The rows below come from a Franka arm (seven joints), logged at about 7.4 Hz.
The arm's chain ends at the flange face. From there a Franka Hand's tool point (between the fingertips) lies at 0.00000 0.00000 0.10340 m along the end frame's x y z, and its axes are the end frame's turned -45 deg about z.
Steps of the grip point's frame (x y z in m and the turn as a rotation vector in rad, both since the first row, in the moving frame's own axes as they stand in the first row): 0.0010 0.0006 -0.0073 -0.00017 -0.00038 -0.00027; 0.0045 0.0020 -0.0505 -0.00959 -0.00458 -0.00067; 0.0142 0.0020 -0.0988 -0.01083 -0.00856 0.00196; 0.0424 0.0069 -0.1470 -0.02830 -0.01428 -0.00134; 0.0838 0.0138 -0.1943 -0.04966 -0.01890 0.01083
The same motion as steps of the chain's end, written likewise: 0.0011 -0.0003 -0.0073 -0.00039 -0.00015 -0.00027; 0.0042 -0.0028 -0.0505 -0.01002 0.00354 -0.00067; 0.0113 -0.0100 -0.0988 -0.01371 0.00161 0.00196; 0.0338 -0.0282 -0.1469 -0.03011 0.00991 -0.00134; 0.0668 -0.0545 -0.1942 -0.04848 0.02175 0.01083
